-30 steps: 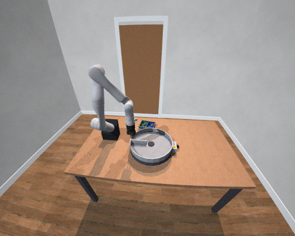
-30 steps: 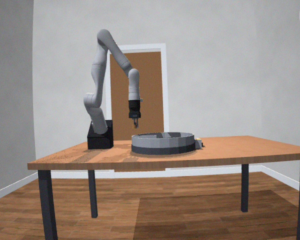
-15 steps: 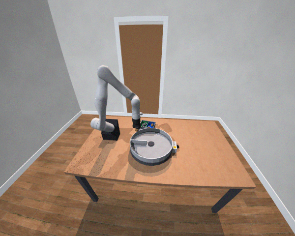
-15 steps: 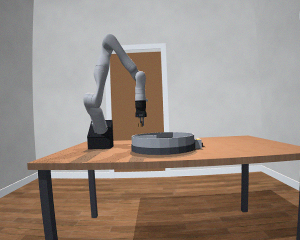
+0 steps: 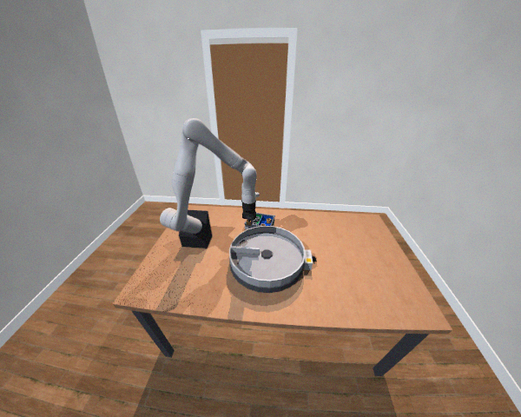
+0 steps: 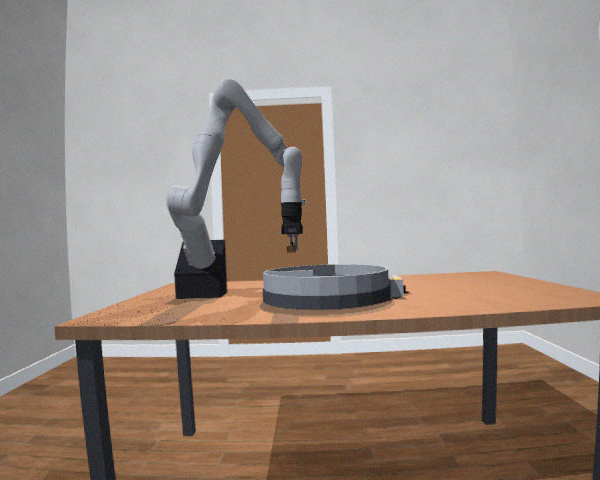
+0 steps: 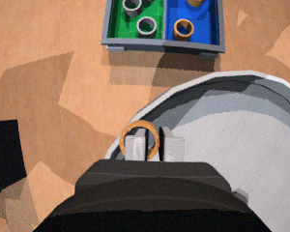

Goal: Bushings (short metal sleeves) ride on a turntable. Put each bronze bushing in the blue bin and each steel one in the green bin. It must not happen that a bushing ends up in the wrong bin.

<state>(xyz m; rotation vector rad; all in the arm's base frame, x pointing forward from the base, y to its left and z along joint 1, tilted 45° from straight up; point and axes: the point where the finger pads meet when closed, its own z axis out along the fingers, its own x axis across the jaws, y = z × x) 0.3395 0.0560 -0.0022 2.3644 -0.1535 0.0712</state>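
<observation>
The blue bin is 40 mm ahead of my hand, 190 mm to the left of it and 150 mm below it. Round my hand: grey turntable 110 mm ahead, 150 mm to the right, 120 mm below.
</observation>
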